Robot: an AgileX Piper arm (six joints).
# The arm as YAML. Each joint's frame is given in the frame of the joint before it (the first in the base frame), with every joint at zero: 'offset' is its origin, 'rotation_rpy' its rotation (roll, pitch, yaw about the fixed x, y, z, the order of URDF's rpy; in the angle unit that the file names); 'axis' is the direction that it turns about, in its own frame. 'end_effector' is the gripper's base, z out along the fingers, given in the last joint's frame.
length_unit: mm
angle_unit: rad
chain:
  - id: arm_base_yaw
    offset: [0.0, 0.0, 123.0]
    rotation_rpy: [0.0, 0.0, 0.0]
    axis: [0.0, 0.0, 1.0]
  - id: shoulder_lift
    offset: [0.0, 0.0, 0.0]
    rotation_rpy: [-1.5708, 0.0, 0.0]
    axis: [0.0, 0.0, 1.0]
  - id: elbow
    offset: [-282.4, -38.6, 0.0]
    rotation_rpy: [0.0, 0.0, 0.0]
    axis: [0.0, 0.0, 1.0]
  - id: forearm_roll
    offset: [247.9, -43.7, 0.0]
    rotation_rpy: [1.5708, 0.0, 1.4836]
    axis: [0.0, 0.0, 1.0]
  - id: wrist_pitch
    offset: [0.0, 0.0, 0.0]
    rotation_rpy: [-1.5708, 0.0, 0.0]
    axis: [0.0, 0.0, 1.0]
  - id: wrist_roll
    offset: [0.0, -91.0, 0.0]
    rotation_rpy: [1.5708, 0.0, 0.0]
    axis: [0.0, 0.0, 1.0]
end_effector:
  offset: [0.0, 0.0, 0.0]
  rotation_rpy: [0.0, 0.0, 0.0]
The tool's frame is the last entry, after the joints.
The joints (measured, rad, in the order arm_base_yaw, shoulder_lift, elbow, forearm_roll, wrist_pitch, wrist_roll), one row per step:
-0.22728, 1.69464, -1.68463, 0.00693, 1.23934, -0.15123
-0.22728, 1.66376, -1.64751, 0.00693, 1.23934, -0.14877
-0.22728, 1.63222, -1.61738, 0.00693, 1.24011, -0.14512
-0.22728, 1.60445, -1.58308, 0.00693, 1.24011, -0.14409
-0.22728, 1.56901, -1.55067, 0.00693, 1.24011, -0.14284
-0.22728, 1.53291, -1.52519, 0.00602, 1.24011, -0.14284
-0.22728, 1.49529, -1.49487, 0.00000, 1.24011, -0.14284
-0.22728, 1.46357, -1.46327, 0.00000, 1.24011, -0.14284
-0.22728, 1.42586, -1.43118, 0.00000, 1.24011, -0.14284
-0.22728, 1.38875, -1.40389, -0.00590, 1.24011, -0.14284
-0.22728, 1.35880, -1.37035, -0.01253, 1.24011, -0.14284
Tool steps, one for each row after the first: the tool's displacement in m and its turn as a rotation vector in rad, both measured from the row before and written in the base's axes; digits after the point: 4 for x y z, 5 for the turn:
-0.0086, 0.0020, 0.0004, 0.00236, 0.00588, -0.00226
-0.0086, 0.0020, 0.0023, 0.00125, -0.00092, -0.00335
-0.0079, 0.0018, -0.0004, 0.00186, 0.00628, -0.00095
-0.0096, 0.0022, 0.0024, -0.00021, -0.00305, -0.00115
-0.0095, 0.0021, 0.0042, -0.00328, -0.01014, -0.00007
-0.0102, 0.0018, 0.0029, -0.00749, -0.00576, -0.00050
-0.0088, 0.0020, 0.0004, -0.00003, -0.00012, 0.00000
-0.0103, 0.0024, 0.0017, -0.00127, -0.00548, 0.00000
-0.0101, 0.0018, 0.0025, -0.00793, -0.00824, -0.00057
-0.0086, 0.0014, -0.0015, -0.00562, 0.00498, -0.00067

